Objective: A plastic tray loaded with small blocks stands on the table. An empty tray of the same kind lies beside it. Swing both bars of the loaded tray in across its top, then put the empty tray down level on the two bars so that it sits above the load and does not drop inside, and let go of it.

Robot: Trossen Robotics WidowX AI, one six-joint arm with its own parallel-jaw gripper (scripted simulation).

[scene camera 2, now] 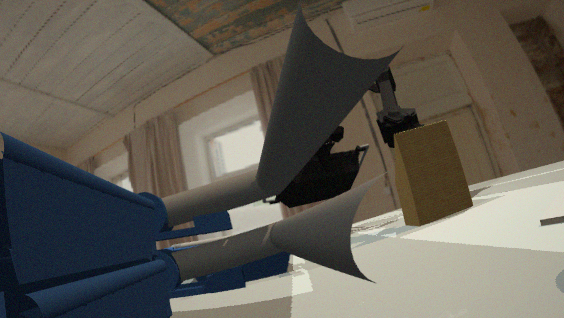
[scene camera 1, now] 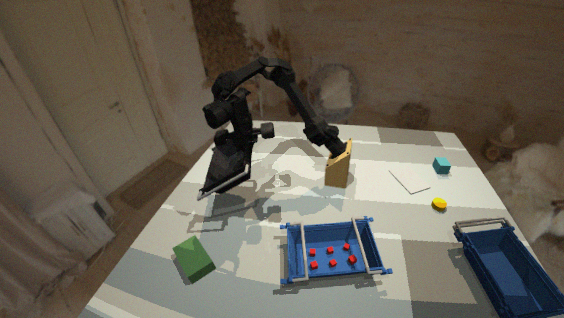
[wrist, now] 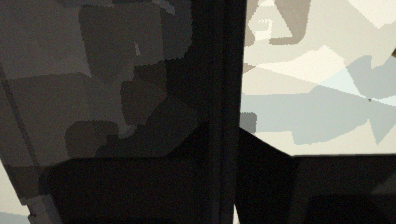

The pictures show: the gripper, a dark plastic tray and a green block.
The gripper is seen too in the wrist view.
